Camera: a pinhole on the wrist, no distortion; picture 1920 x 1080 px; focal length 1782.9 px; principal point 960.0 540.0 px. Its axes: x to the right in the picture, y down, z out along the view. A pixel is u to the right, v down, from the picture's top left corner.
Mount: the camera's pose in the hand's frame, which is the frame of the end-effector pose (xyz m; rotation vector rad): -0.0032 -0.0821 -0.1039 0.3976 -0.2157 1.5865
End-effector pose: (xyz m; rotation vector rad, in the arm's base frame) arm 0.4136 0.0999 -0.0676 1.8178 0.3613 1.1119
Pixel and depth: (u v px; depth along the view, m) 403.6 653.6 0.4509
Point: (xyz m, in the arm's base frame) 0.7181 0.1658 -0.4113
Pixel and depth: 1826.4 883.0 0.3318
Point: 0.6290 -0.0394 -0.1736
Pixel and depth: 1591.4 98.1 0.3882
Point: 0.7475 0.0703 -0.1165
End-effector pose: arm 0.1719 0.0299 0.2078 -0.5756 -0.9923 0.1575
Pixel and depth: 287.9 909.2 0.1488
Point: 0.1265 -0.1314 0.3034
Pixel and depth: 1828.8 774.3 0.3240
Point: -0.0543 0.0751 0.3392
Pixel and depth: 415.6 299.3 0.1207
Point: 0.1735 -0.0979 0.3094
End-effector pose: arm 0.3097 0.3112 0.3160 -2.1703 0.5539 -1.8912
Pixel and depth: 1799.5 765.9 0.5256
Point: 0.7890 0.3236 0.2540
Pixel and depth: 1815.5 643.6 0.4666
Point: 0.7258 0.3136 0.2927
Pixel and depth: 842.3 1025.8 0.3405
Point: 0.5444 0.5298 0.3280
